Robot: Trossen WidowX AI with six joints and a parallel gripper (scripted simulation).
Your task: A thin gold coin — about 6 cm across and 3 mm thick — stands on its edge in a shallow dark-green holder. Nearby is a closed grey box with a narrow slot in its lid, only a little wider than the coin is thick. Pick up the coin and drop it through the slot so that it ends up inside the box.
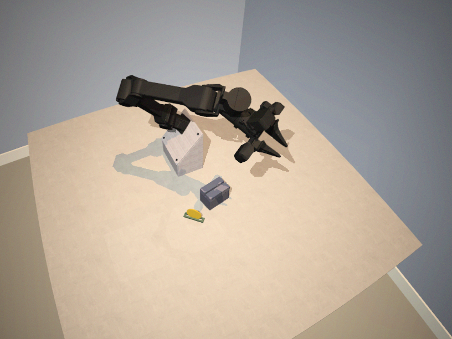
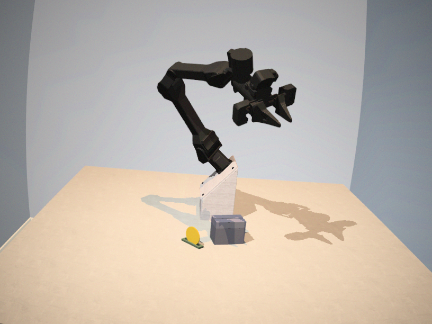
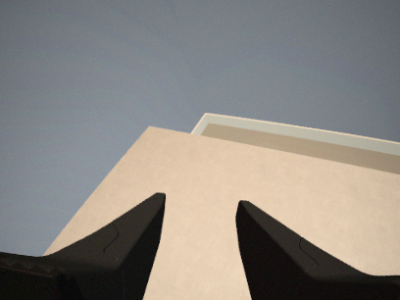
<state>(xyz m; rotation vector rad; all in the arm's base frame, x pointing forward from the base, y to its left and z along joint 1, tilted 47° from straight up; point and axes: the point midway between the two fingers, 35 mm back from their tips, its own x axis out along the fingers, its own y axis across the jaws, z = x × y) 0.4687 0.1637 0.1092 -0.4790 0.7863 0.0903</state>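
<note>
Now: gripper tip 37 cm above the coin, 18 cm to the left of it and 16 cm past it.
</note>
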